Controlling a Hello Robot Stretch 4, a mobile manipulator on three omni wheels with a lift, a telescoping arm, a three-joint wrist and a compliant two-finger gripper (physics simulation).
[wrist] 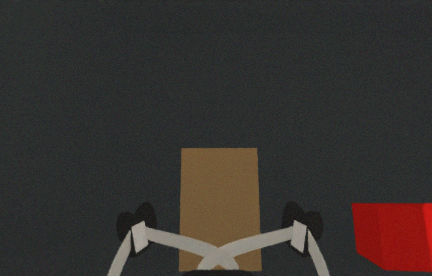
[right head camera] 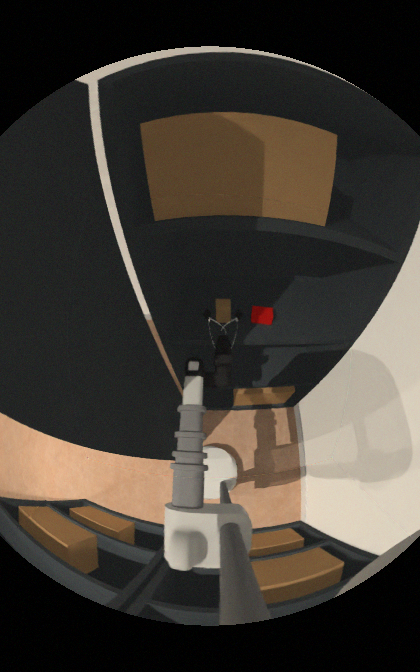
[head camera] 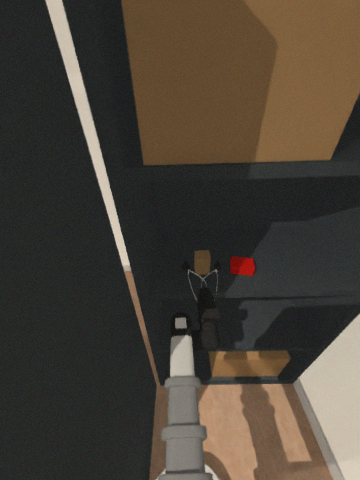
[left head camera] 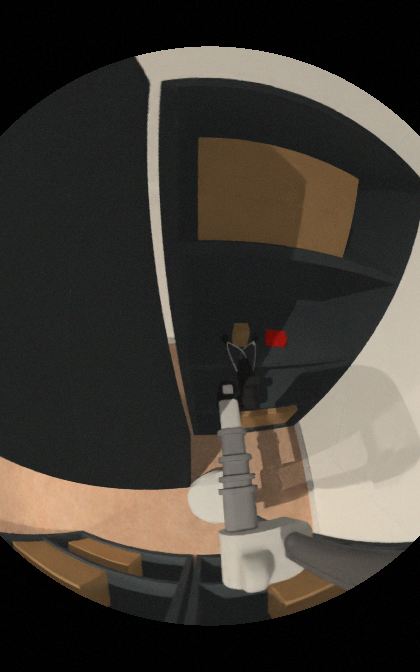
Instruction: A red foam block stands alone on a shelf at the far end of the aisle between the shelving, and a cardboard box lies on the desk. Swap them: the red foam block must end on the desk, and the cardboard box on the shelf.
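Frame: origin at the robot's base, x ahead, y left, z up, level; millimetres.
Seen in the pictures: gripper, fingertip midpoint: (wrist: pixel 219 218).
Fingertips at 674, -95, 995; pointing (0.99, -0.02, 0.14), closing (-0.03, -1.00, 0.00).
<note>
A point is followed by its place in that frame, as x, y, z.
The small brown cardboard box (head camera: pixel 202 261) @(630, -93, 1037) (left head camera: pixel 241 334) (right head camera: pixel 223 310) (wrist: pixel 219 195) @(630, -95, 1016) is on the dark shelf, between my gripper's two fingertips. My gripper (head camera: pixel 201 266) @(674, -95, 995) (left head camera: pixel 240 338) (right head camera: pixel 223 315) (wrist: pixel 219 218) @(674, -95, 995) is open. In the wrist view a gap shows on each side of the box, so neither fingertip touches it. The red foam block (head camera: pixel 242 266) @(625, -255, 1007) (left head camera: pixel 276 338) (right head camera: pixel 262 315) (wrist: pixel 392 235) @(628, -222, 987) stands on the same shelf, to the right of the box and apart from it and from the right fingertip. The desk does not show in these views.
A large brown box (head camera: pixel 225 90) @(556, -103, 1554) (left head camera: pixel 260 195) (right head camera: pixel 235 170) fills much of the level above. A dark shelving side (head camera: pixel 60 250) @(333, 190, 1346) rises close on the left of the arm. A pale wall (left head camera: pixel 360 440) stands at the right. Another brown box (head camera: pixel 250 364) @(551, -415, 244) is on a lower level.
</note>
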